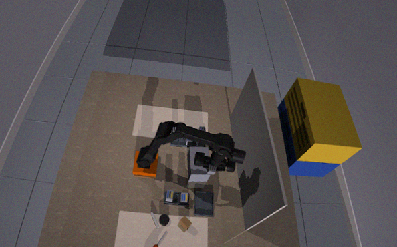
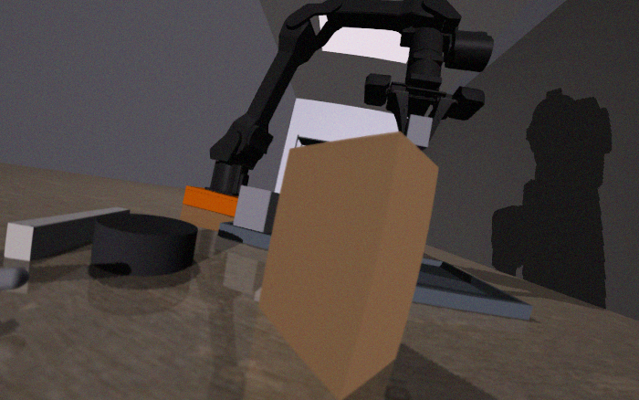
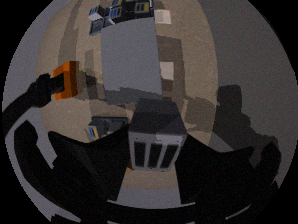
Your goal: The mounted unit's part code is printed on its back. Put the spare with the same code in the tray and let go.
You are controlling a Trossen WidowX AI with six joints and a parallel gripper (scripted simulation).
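Right now the tray is 170 mm below my gripper tip and 120 mm to the right of it. Also, from my gripper tip: grey mounted unit: 120 mm below, 90 mm to the left, 40 mm behind; grey spare: 30 mm above; white panel: 200 mm ahead, 100 mm to the left, 50 mm above.
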